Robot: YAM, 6 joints.
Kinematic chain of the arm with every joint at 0, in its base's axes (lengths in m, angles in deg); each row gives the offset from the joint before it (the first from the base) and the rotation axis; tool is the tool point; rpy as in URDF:
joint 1: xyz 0 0 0.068 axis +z
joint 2: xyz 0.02 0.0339 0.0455 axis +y
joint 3: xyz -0.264 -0.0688 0 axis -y
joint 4: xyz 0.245 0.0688 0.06 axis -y
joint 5: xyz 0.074 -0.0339 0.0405 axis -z
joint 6: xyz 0.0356 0 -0.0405 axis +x
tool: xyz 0 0 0 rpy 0 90 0
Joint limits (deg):
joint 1: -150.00..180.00
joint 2: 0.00..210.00
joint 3: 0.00..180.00
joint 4: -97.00..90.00
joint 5: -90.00..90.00
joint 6: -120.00..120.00
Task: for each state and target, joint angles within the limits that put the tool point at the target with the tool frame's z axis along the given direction. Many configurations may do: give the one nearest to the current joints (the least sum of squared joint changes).
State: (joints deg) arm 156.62 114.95 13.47 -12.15 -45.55 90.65
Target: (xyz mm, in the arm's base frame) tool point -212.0 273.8 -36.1 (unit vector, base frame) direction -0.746 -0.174 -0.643
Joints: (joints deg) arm 123.52 137.97 55.45 15.06 -45.89 90.65
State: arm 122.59 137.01 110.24 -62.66 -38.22 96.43
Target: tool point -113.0 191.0 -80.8 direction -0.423 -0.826 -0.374
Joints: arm 113.96 155.94 61.86 -53.23 -46.19 96.43
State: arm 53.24 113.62 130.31 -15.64 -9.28 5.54
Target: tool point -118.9 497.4 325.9 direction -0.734 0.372 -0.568
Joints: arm 100.85 139.03 152.36 -61.78 -40.61 5.54
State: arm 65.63 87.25 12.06 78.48 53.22 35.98
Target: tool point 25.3 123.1 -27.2 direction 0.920 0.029 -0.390
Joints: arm 93.50 135.09 12.95 28.15 66.98 35.98
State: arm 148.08 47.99 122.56 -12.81 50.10 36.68
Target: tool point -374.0 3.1 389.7 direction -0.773 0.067 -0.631
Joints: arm 179.88 96.76 102.28 -44.74 3.75 36.68
